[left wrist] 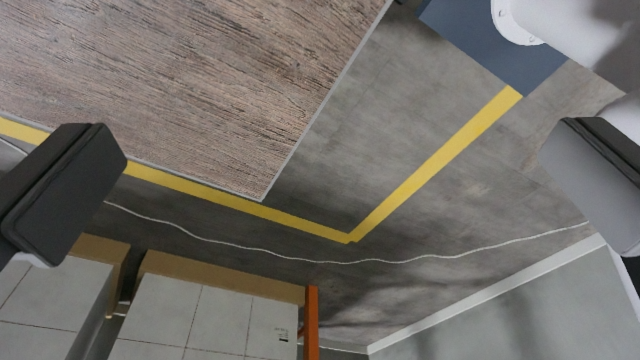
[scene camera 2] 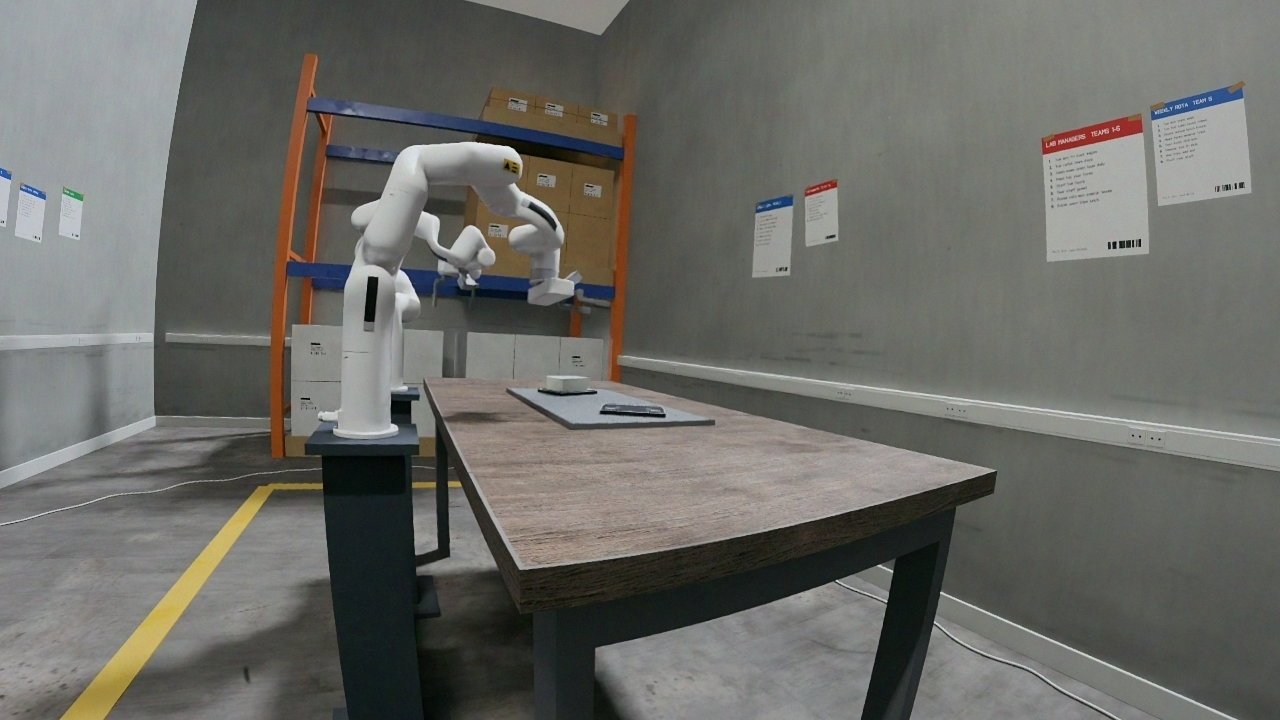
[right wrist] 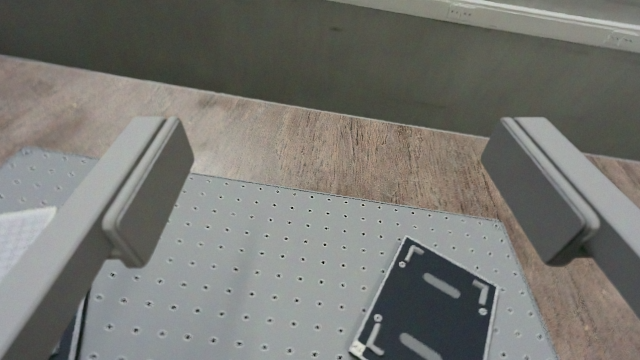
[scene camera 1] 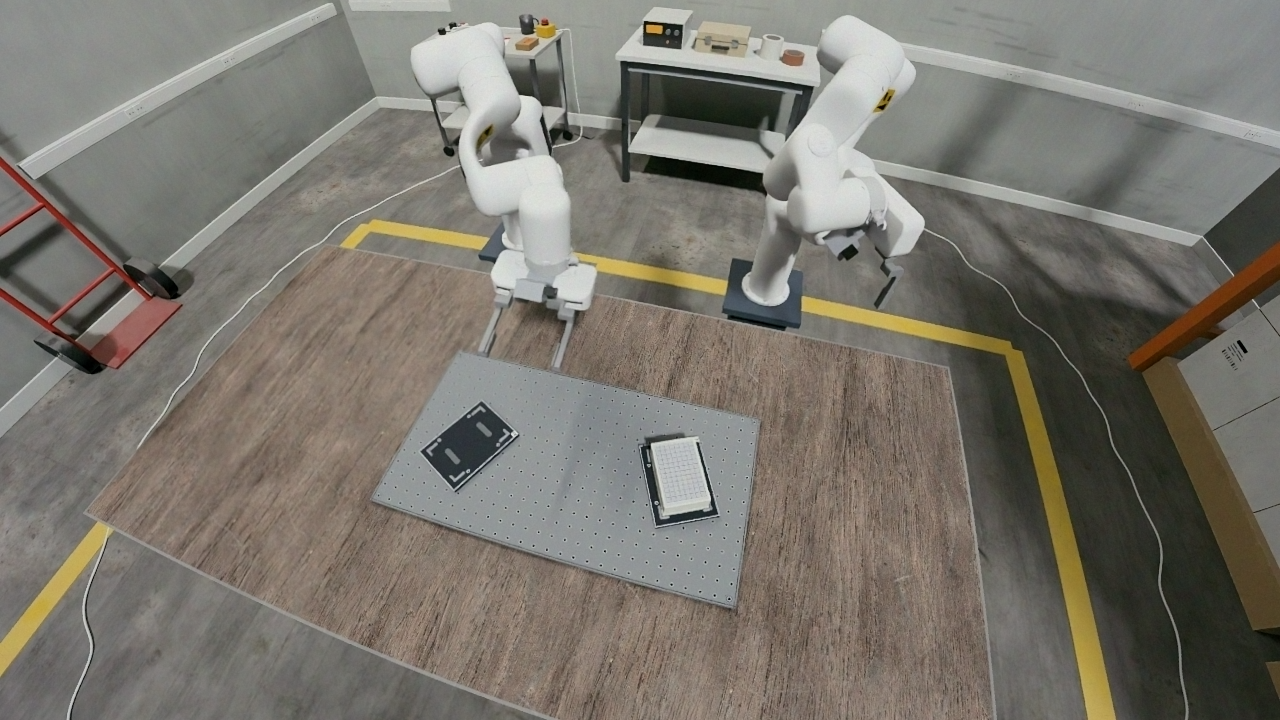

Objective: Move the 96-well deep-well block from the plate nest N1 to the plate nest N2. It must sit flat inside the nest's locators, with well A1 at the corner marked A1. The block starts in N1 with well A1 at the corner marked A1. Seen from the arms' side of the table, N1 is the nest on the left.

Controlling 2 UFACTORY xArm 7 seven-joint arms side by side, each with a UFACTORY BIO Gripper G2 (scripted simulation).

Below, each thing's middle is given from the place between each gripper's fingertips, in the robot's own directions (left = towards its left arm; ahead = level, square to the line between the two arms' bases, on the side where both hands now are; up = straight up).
Now: the white deep-well block point(scene camera 1: 680, 481) 3 cm ahead of my right hand, 27 cm to the left of it and 24 cm below it. From my right hand the other things lie so: nest N2 point(scene camera 1: 473, 448): 8 cm ahead, 14 cm to the right, 27 cm below; then nest N1 point(scene camera 1: 691, 515): 3 cm ahead, 27 cm to the left, 27 cm below.
The white deep-well block lies 38 cm ahead of my left hand, 23 cm to the right of it and 25 cm below it. From my left hand the other things lie so: nest N2: 43 cm ahead, 65 cm to the right, 28 cm below; nest N1: 38 cm ahead, 23 cm to the right, 28 cm below.
